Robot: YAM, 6 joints.
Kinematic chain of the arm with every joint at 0, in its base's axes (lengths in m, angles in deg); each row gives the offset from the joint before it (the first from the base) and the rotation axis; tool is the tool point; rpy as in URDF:
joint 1: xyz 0 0 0.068 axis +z
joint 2: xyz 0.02 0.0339 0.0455 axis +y
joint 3: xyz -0.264 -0.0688 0 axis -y
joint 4: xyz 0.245 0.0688 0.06 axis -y
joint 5: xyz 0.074 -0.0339 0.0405 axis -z
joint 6: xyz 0.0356 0 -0.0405 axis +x
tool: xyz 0 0 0 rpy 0 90 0
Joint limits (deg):
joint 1: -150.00..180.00
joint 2: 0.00..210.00
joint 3: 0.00..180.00
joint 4: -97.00..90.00
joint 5: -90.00..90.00
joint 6: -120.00..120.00
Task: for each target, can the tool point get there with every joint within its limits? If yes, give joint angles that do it. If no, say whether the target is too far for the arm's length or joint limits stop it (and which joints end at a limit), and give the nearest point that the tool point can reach.
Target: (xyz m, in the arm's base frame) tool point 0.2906 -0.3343 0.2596
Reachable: yes | joints -52.08 109.33 82.55 -0.63 -42.03 -98.82
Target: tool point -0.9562 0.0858 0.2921
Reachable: no: too far | nearest point -0.6323 0.0567 0.2303 | short by 0.331 m
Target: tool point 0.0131 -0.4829 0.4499
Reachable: yes | joints -88.34 116.10 115.58 22.78 1.49 -7.55
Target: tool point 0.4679 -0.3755 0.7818
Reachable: no: too far | nearest point 0.3355 -0.2692 0.5862 | short by 0.259 m
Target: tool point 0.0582 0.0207 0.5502
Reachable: yes | joints 4.48 41.56 81.72 -7.09 -26.82 -11.13
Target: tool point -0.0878 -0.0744 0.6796
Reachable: yes | joints 40.91 54.58 136.87 -16.27 -1.97 19.62
